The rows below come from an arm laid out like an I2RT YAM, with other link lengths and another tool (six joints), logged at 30 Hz.
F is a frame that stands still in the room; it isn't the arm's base.
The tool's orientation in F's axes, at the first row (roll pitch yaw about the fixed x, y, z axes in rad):
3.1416 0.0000 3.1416
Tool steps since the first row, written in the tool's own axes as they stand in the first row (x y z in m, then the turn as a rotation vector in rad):
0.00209 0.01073 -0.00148 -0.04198 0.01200 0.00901
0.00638 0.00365 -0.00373 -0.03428 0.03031 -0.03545
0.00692 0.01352 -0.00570 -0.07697 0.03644 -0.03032
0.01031 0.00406 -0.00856 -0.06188 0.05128 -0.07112
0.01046 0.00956 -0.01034 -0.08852 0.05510 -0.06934
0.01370 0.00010 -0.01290 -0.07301 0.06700 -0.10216
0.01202 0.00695 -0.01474 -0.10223 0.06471 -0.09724
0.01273 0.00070 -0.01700 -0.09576 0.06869 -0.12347
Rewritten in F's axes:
-0.00209 0.01073 0.00148 0.04198 0.01200 -0.00901
-0.00638 0.00365 0.00373 0.03428 0.03031 0.03545
-0.00692 0.01352 0.00570 0.07697 0.03644 0.03032
-0.01031 0.00406 0.00856 0.06188 0.05128 0.07112
-0.01046 0.00956 0.01034 0.08852 0.05510 0.06934
-0.01370 0.00010 0.01290 0.07301 0.06700 0.10216
-0.01202 0.00695 0.01474 0.10223 0.06471 0.09724
-0.01273 0.00070 0.01700 0.09576 0.06869 0.12347

